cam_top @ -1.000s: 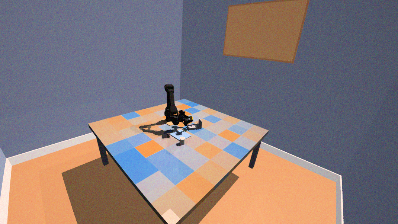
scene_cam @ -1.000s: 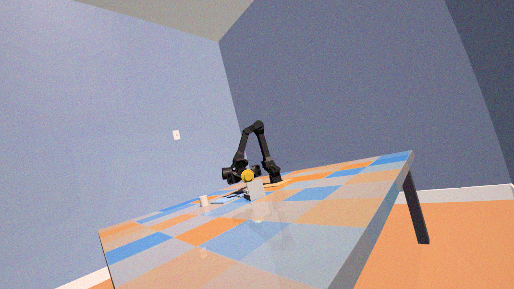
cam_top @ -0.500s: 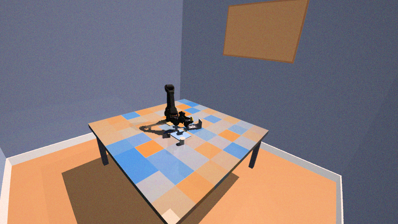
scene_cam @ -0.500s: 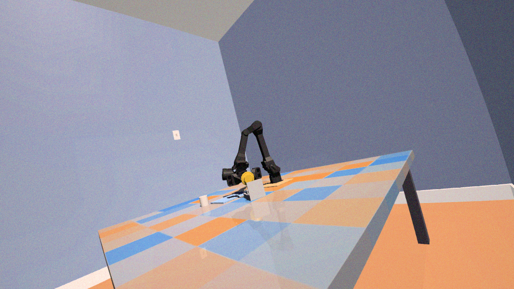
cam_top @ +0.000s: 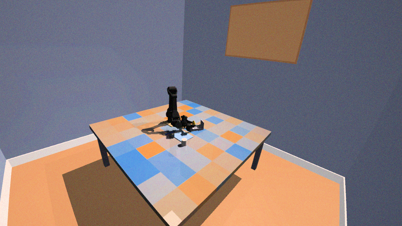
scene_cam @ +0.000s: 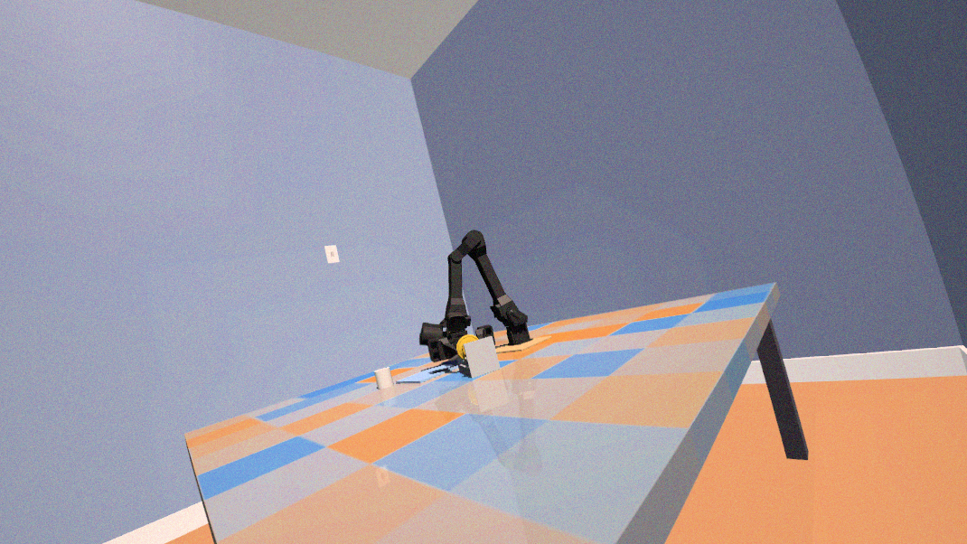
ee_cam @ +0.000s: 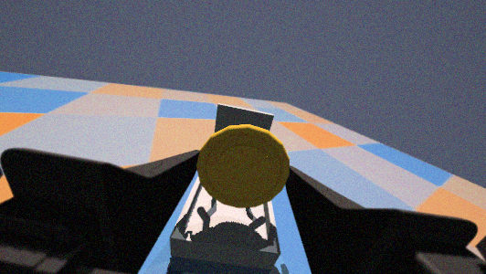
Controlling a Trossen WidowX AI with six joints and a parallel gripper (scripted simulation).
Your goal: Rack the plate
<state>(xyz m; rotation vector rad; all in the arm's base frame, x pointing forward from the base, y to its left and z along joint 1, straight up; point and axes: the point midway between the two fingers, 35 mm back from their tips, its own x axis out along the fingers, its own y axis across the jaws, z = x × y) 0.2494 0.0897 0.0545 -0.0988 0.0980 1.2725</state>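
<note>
My gripper tip is now 20 mm to the right of the grey dish rack and 30 mm above it. Also, from my gripper tip: light blue mat (50 mm ahead, 170 mm to the right, 50 mm below); blue spoon (50 mm behind, 240 mm to the right, 50 mm below); yellow plate (10 mm to the right).
</note>
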